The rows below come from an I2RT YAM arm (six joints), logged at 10 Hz.
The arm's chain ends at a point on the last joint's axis. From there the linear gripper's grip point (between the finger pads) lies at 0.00 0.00 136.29 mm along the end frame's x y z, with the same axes.
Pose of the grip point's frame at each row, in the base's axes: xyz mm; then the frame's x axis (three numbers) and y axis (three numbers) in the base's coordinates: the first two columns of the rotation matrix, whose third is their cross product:
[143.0 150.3 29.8 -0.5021 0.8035 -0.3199 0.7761 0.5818 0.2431]
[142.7 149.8 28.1 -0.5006 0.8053 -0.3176 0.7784 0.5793 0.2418]
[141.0 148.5 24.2 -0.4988 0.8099 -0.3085 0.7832 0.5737 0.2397]
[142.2 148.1 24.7 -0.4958 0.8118 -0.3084 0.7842 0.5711 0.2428]
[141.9 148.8 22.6 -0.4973 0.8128 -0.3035 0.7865 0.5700 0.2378]
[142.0 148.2 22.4 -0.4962 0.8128 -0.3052 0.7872 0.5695 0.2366]
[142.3 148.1 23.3 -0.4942 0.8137 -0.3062 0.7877 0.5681 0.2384]
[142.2 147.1 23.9 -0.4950 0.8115 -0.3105 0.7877 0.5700 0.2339]
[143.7 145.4 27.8 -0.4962 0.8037 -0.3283 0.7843 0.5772 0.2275]
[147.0 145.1 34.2 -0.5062 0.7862 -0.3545 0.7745 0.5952 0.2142]
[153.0 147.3 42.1 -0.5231 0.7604 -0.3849 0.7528 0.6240 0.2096]
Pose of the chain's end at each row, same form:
[91.0 167.5 154.6 -0.5021 0.8035 -0.3199 0.7761 0.5818 0.2431]
[91.1 167.0 153.1 -0.5006 0.8053 -0.3176 0.7784 0.5793 0.2418]
[90.4 165.1 149.7 -0.4988 0.8099 -0.3085 0.7832 0.5737 0.2397]
[91.3 164.7 150.1 -0.4958 0.8118 -0.3084 0.7842 0.5711 0.2428]
[92.0 165.2 148.4 -0.4973 0.8128 -0.3035 0.7865 0.5700 0.2378]
[92.1 164.9 148.1 -0.4962 0.8128 -0.3052 0.7872 0.5695 0.2366]
[92.2 164.9 148.9 -0.4942 0.8137 -0.3062 0.7877 0.5681 0.2384]
[92.2 164.7 149.5 -0.4950 0.8115 -0.3105 0.7877 0.5700 0.2339]
[93.0 165.1 152.7 -0.4962 0.8037 -0.3283 0.7843 0.5772 0.2275]
[95.3 167.7 158.3 -0.5062 0.7862 -0.3545 0.7745 0.5952 0.2142]
[98.5 171.8 164.6 -0.5231 0.7604 -0.3849 0.7528 0.6240 0.2096]

